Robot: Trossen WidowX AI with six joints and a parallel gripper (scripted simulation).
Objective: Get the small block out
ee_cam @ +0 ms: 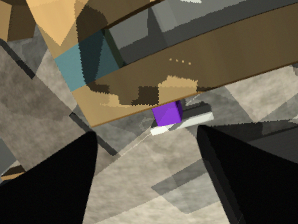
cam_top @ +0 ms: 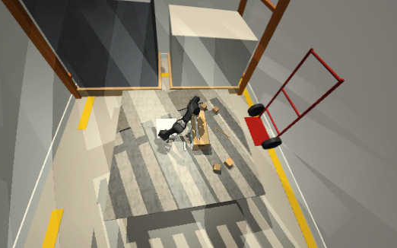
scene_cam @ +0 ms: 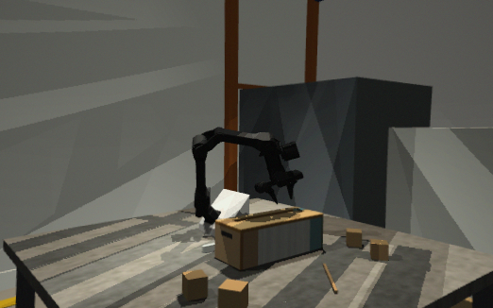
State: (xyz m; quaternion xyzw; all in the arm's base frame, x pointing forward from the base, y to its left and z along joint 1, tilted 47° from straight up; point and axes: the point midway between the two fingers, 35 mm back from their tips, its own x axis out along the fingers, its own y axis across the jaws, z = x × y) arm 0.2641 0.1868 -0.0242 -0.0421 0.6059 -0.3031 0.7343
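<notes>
My gripper tip is 4 cm past the purple block, 3 cm to the right of it and 14 cm above it. The rest, counted from my gripper tip: thin wooden stick: 34 cm ahead, 15 cm to the right, 15 cm below.
</notes>
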